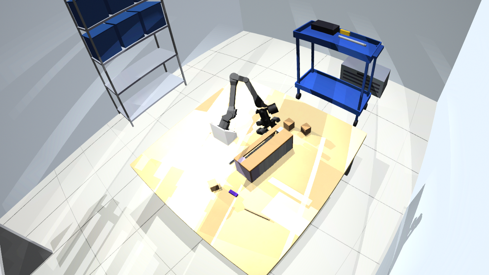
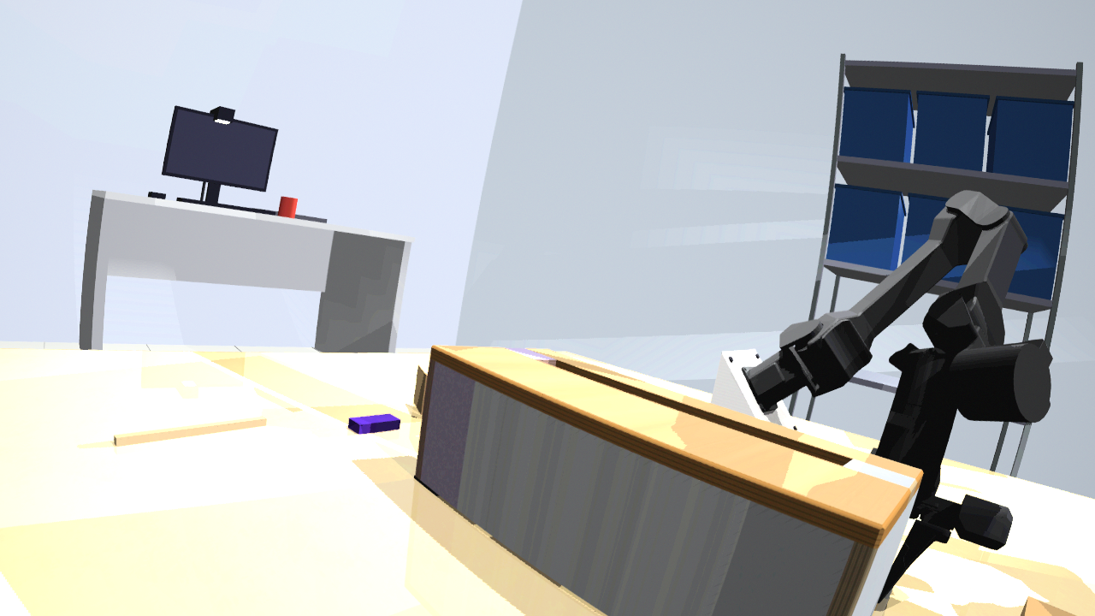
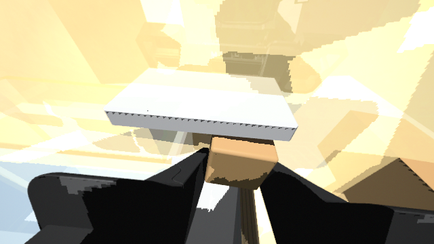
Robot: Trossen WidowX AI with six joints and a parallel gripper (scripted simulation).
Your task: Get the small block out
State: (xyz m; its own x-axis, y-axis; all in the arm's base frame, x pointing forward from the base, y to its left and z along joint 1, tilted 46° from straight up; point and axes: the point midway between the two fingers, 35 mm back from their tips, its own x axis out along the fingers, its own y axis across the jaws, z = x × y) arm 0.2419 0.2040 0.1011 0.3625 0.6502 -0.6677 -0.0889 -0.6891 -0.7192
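Right now the long wooden box is 50 mm ahead of my gripper tip, 180 mm to the right of it and 50 mm above it. The rest, counted from my gripper tip: thin stick: 310 mm ahead, 520 mm to the right, 10 mm below; then small tan block: 20 mm behind, 10 mm above; then purple piece: 110 mm ahead, 500 mm to the right.
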